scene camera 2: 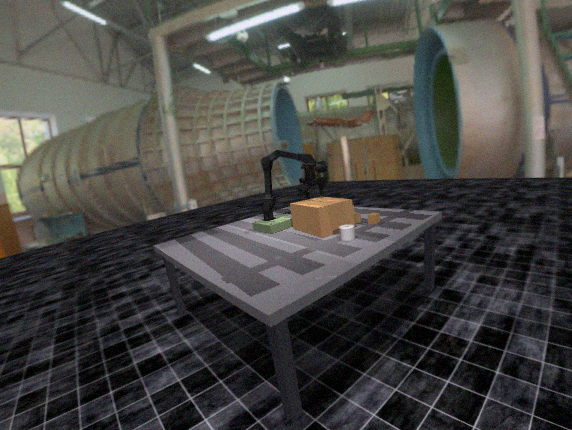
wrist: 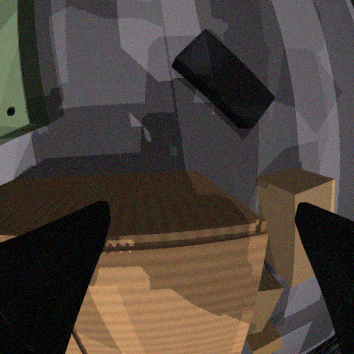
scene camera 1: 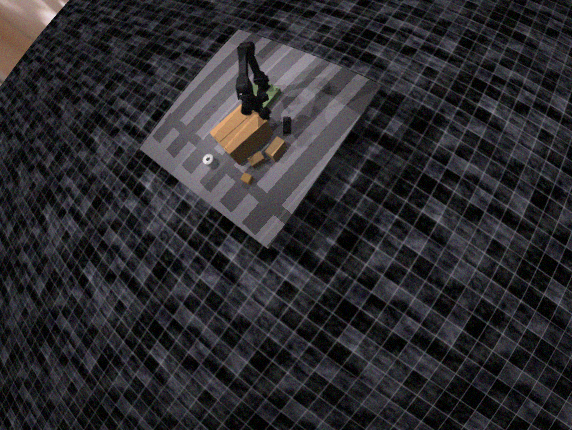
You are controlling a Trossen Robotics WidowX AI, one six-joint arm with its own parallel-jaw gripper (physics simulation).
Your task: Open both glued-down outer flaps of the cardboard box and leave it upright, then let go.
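Frame: origin at the arm's base, x right, y ahead, z up, level; millimetres.
Seen in the pictures: gripper, fingertip midpoint: (scene camera 2: 315, 197) (wrist: 206, 212); arm's base, link origin: (scene camera 2: 269, 219) (scene camera 1: 264, 88).
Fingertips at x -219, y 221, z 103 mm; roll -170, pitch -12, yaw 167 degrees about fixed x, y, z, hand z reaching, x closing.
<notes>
Pixels of each thing's top centre, then the offset from my fingertips to it. "*": a spot on its surface instead. Level surfaces: height alone.
- cardboard box, top centre: (scene camera 2: 319, 201) (scene camera 1: 237, 126) dx +107, dy +140, dz +2 mm
- flap, surface spot: (scene camera 1: 227, 124) * dx +173, dy +162, dz +1 mm
- black block, top centre: (wrist: 229, 76) (scene camera 1: 286, 123) dx -79, dy -76, dz -121 mm
- white roll, top centre: (scene camera 2: 346, 226) (scene camera 1: 207, 159) dx +201, dy +398, dz -94 mm
- table, surface height: dz -154 mm
The cardboard box (scene camera 1: 252, 142) (scene camera 2: 315, 218) (wrist: 125, 202) stands upright on the table beside the arm's base. Its two outer flaps lie roughly flat across the top, with a seam between them: one flap (scene camera 1: 227, 124) on the far-left side in scene camera 1, the other flap (scene camera 1: 244, 134) (wrist: 175, 305) nearer the loose blocks. The seam's end shows at the lower left in the wrist view. My gripper (scene camera 1: 257, 114) (scene camera 2: 314, 193) (wrist: 206, 212) is open and empty, above the box top near its edge on the arm's side. The fingers hide part of the box in the wrist view.
A black block (scene camera 1: 286, 125) (wrist: 225, 80) and cardboard blocks (scene camera 1: 275, 149) (scene camera 1: 256, 159) (scene camera 1: 246, 178) (scene camera 2: 374, 218) (wrist: 295, 225) lie beside the box. A white roll (scene camera 1: 204, 160) (scene camera 2: 347, 234) stands near another side. The green base (scene camera 1: 273, 94) (scene camera 2: 272, 225) (wrist: 9, 60) is behind, on the table (scene camera 2: 290, 300).
</notes>
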